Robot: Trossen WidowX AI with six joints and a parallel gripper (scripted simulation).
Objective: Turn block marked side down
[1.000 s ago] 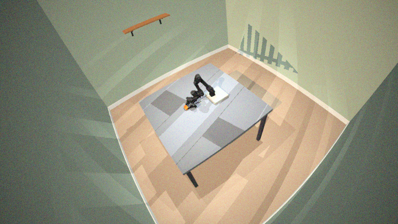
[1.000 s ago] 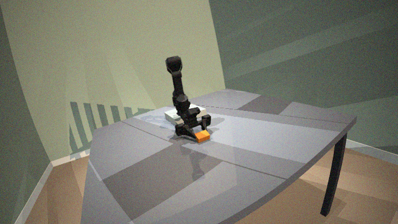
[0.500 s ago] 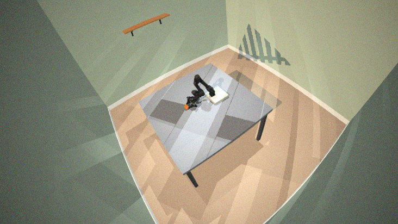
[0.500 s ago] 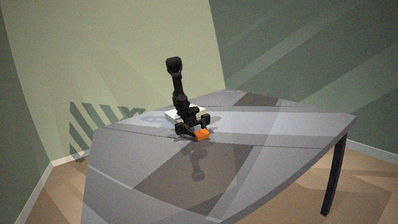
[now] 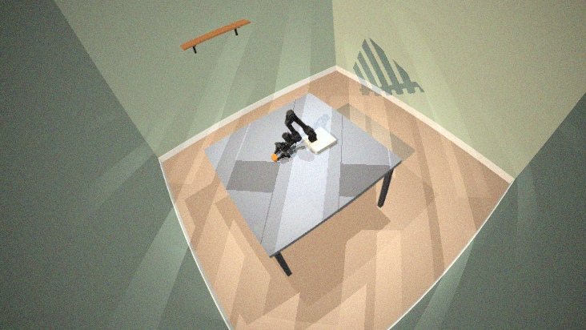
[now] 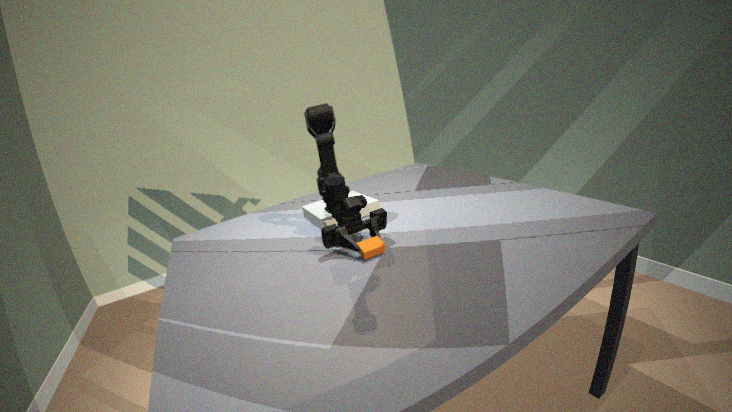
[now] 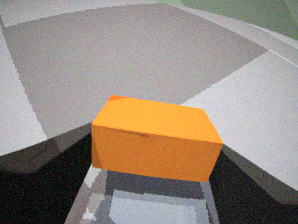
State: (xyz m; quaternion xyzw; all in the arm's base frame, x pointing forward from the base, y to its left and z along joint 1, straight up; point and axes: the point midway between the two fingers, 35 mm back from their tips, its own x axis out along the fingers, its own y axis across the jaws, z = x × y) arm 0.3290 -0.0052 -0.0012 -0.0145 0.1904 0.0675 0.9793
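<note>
Now: gripper tip 1 cm above the orange block.
</note>
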